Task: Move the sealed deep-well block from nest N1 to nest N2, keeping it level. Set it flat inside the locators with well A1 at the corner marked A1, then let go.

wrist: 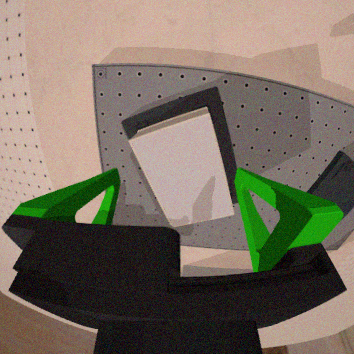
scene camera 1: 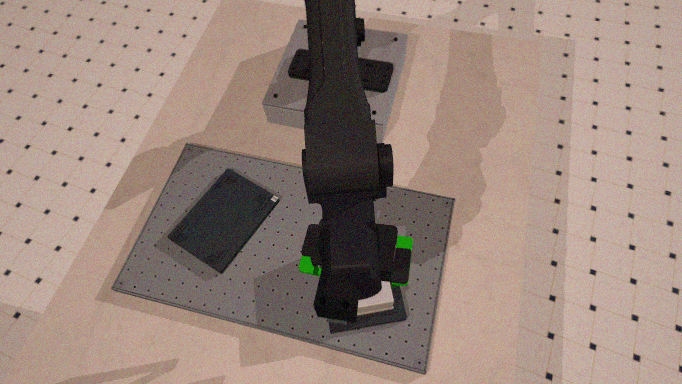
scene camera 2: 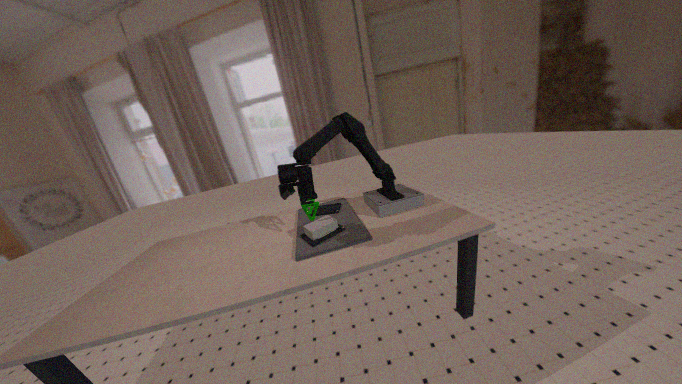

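Pixels of known places: gripper, fingertip midpoint: [wrist: 176, 174] [scene camera 2: 311, 217]; arm's base at its link origin: [scene camera 2: 389, 193].
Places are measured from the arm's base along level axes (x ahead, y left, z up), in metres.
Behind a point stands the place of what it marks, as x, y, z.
The pale sealed block [scene camera 1: 376, 298] {0.423, 0.170, 0.005} [scene camera 2: 320, 228] {0.384, 0.179, 0.001} [wrist: 182, 162] {0.403, 0.140, 0.005} sits in a dark nest [scene camera 1: 372, 321] {0.448, 0.171, -0.037} [wrist: 172, 109] {0.449, 0.158, -0.037}, which I take for N1. It looks level. The other dark nest [scene camera 1: 225, 220] {0.343, -0.118, -0.037} [scene camera 2: 330, 208] {0.312, -0.104, -0.037} [wrist: 334, 184] {0.380, -0.104, -0.037}, apparently N2, is empty. It has a small white mark [scene camera 1: 274, 199] {0.284, -0.047, -0.037} at one corner; its lettering is too small to read. My gripper [scene camera 1: 357, 263] {0.411, 0.143, 0.044} [scene camera 2: 312, 218] {0.411, 0.143, 0.044} [wrist: 176, 174] {0.411, 0.143, 0.044} is open and empty, with its green fingers above the block's arm-side end. In the wrist view the fingertips show to either side of the block. The arm hides part of the block in scene camera 1.
Both nests lie on a grey perforated plate [scene camera 1: 165, 280] {0.466, -0.178, -0.049} [scene camera 2: 357, 232] {0.242, 0.203, -0.049} [wrist: 111, 84] {0.473, 0.237, -0.049} on the pale table [scene camera 2: 225, 270] {0.784, 0.196, -0.062}. The arm's grey base box [scene camera 1: 284, 114] {0.108, -0.085, -0.024} [scene camera 2: 400, 205] {-0.003, 0.109, -0.028} stands behind the plate. The table's edge and a dark leg [scene camera 2: 466, 275] show in scene camera 2.
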